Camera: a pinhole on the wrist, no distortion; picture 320 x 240 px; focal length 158.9 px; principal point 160.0 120.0 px. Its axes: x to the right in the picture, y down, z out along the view. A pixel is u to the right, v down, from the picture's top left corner.
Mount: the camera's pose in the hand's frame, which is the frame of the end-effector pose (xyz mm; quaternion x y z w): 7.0 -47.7 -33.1 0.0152 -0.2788 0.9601 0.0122
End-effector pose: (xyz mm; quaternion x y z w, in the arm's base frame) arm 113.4 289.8 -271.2 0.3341 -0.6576 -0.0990 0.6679
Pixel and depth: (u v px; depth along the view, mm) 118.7 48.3 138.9
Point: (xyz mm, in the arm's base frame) 30.5 172.7 -282.5
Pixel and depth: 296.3 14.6 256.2
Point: -164.5 286.9 -481.7
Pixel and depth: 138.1 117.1 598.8
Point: -212.8 -192.4 -437.1
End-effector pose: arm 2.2 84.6 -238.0 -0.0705 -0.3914 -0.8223 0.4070
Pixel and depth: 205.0 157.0 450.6
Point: -255.1 497.9 -305.6
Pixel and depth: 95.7 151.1 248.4
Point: -262.8 200.1 -220.1
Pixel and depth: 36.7 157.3 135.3
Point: -192.7 110.8 -234.4
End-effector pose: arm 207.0 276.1 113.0 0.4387 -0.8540 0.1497 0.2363
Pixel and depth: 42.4 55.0 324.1
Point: 87.3 -103.7 1.2
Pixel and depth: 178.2 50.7 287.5
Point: 217.4 103.6 -125.0
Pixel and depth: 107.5 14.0 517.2
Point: -22.7 -149.8 -268.9
